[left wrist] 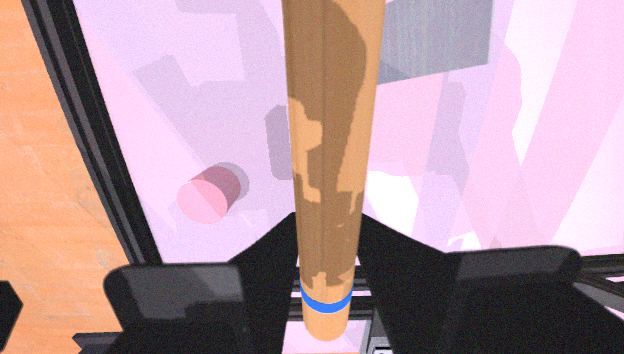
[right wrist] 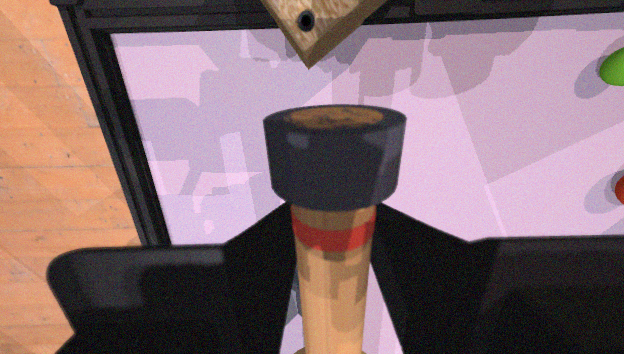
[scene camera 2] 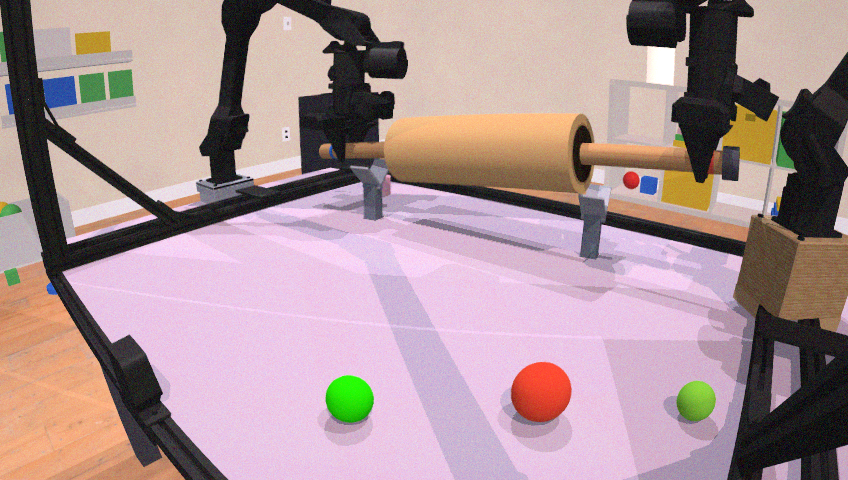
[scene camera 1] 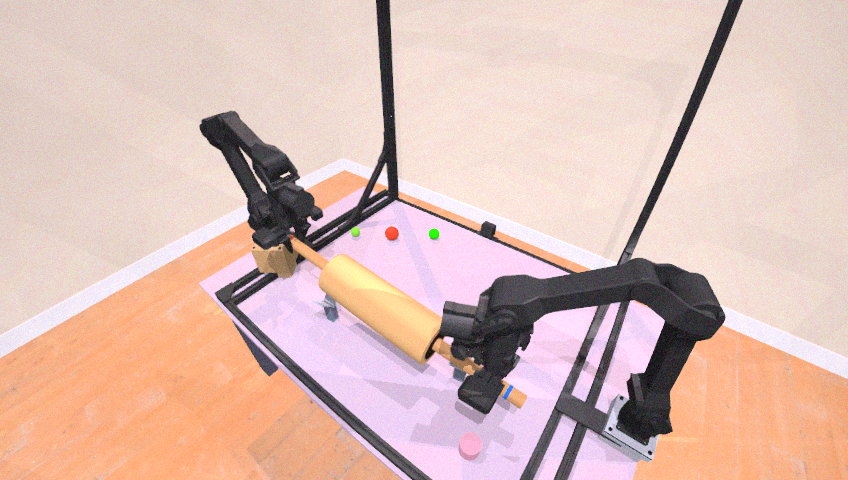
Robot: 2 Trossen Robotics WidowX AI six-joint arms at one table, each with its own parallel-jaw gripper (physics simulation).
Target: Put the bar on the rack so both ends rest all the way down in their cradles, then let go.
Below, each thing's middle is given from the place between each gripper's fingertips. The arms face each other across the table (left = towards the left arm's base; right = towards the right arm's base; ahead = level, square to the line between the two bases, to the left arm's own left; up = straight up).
My left hand is 10 cm short of the pink cylinder (left wrist: 206, 198) and 7 cm above it. Round my left hand: red ball (scene camera 2: 541, 391) 39 cm behind, 51 cm to the right, 6 cm below.
My right hand is 320 mm past the red ball, 120 mm above it and 90 mm to the right of it. The rest, counted from my right hand: pink cylinder: 610 mm to the left, 170 mm ahead, 130 mm below.
